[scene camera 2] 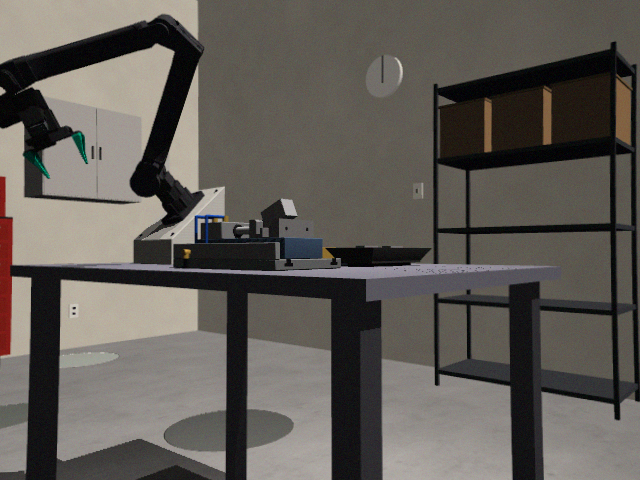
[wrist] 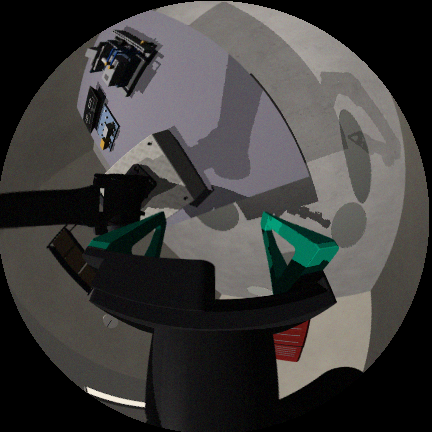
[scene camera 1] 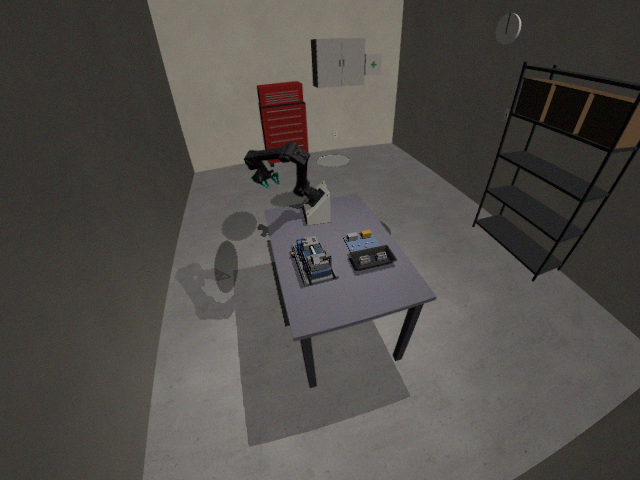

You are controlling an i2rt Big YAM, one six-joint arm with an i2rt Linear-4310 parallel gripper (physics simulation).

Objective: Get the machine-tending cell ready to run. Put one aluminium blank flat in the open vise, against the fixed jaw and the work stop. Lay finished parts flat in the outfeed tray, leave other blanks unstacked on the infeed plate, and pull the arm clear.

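Pixels of known places: gripper, between the fingertips: [scene camera 2: 68,171] [wrist: 213,216] [scene camera 1: 273,186]; arm's base, origin of its link: [scene camera 2: 184,209] [wrist: 133,188] [scene camera 1: 317,197].
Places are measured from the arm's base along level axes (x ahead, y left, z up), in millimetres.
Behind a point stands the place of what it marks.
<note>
My gripper [scene camera 1: 272,184] @(z 88, x -122, y -267 mm) [scene camera 2: 67,170] @(z 88, x -122, y -267 mm) [wrist: 213,216] @(z 88, x -122, y -267 mm) is open and empty, high in the air beyond the robot-base end of the table. The vise [scene camera 1: 321,270] @(z -91, x 571, y -168 mm) [scene camera 2: 302,248] @(z -111, x 581, y -178 mm) stands on the table with a blue body. A light grey block [scene camera 2: 288,208] @(z -34, x 554, y -188 mm) sits tilted at the vise's upper jaw in the second scene view; whether it is a blank is unclear. The dark outfeed tray [scene camera 1: 374,265] @(z -115, x 617, y 123 mm) [scene camera 2: 369,255] @(z -126, x 596, y 33 mm) holds two grey parts, one of them a part [scene camera 1: 364,259] @(z -107, x 561, y 88 mm) at its left. The light-blue infeed plate [scene camera 1: 363,246] @(z -142, x 423, y 151 mm) has small studs; a grey block [scene camera 1: 352,236] @(z -107, x 349, y 109 mm) is at its far edge.
An orange block [scene camera 1: 366,234] @(z -113, x 356, y 201 mm) [wrist: 103,144] @(z -109, x 326, y 200 mm) is beside the grey block. The arm's wedge-shaped base [scene camera 1: 317,210] @(z -39, x 92, y -31 mm) [scene camera 2: 153,251] @(z -117, x -17, y -90 mm) stands at the table's far end. Rails and blue tubing surround the vise. A black shelf rack [scene camera 2: 436,206] and a red tool cabinet [scene camera 1: 283,121] stand away from the table.
</note>
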